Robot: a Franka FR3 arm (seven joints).
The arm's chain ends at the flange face. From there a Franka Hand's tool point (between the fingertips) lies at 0.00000 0.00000 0.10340 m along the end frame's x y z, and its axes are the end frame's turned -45 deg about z.
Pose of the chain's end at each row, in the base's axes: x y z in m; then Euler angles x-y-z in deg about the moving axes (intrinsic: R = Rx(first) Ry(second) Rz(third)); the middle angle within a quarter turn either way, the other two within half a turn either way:
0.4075 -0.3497 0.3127 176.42 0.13 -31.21
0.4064 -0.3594 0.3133 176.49 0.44 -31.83
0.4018 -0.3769 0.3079 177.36 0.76 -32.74
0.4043 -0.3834 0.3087 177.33 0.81 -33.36
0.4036 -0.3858 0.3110 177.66 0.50 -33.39
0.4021 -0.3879 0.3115 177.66 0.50 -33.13
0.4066 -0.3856 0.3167 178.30 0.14 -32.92
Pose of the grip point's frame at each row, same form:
0.4077 -0.3562 0.2095 176.42 0.13 -76.21
0.4072 -0.3657 0.2101 176.49 0.44 -76.83
0.4032 -0.3817 0.2046 177.36 0.76 -77.74
0.4058 -0.3882 0.2054 177.33 0.81 -78.36
0.4045 -0.3900 0.2077 177.66 0.50 -78.39
0.4030 -0.3921 0.2082 177.66 0.50 -78.13
0.4069 -0.3887 0.2133 178.30 0.14 -77.92

